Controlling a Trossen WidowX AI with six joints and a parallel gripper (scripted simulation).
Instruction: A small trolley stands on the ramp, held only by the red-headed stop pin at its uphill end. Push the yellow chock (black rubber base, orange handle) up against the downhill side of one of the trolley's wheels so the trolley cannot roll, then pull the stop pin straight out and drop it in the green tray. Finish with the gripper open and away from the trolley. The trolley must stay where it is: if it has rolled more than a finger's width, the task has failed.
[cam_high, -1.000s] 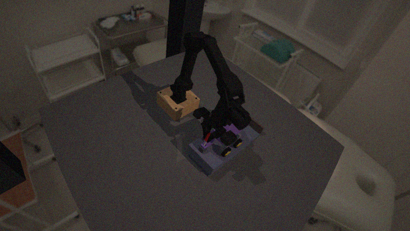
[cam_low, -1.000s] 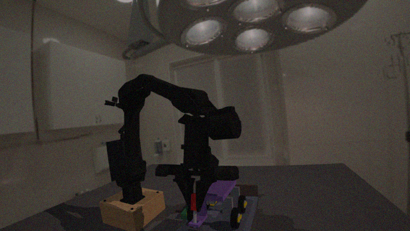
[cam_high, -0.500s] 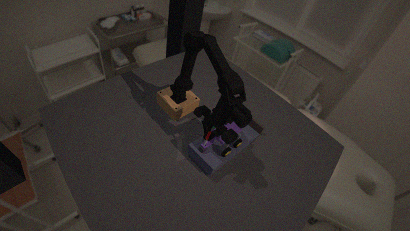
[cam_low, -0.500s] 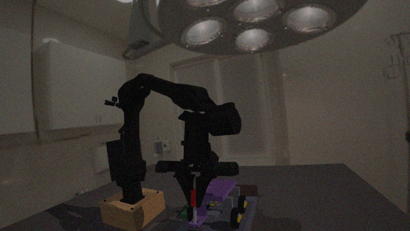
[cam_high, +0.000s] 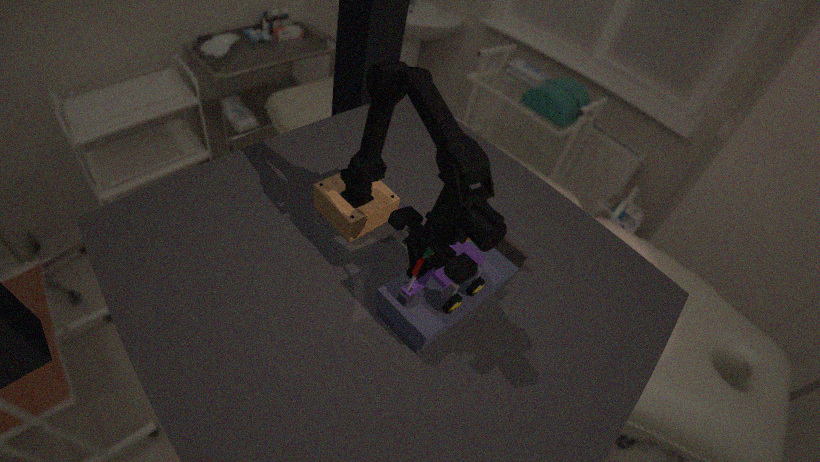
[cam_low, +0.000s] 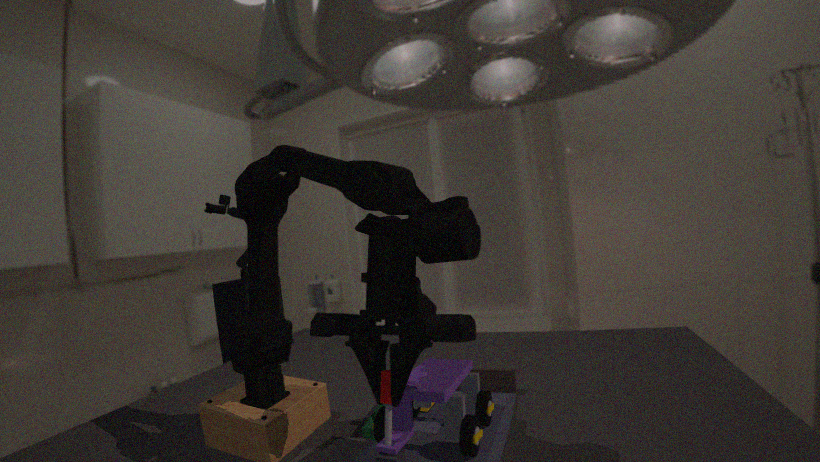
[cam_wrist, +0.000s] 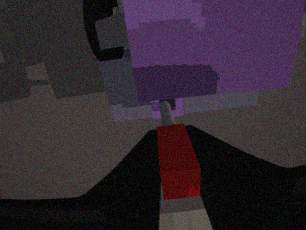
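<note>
Right now my gripper tip is 21 cm to the right of the green tray, 16 cm above it and 11 cm past it. From my gripper tip the other things lie so: purple trolley 9 cm to the left, 5 cm below, 2 cm ahead; then ramp 11 cm below, 9 cm to the left, 2 cm ahead; then red-headed stop pin right at my gripper tip.
</note>
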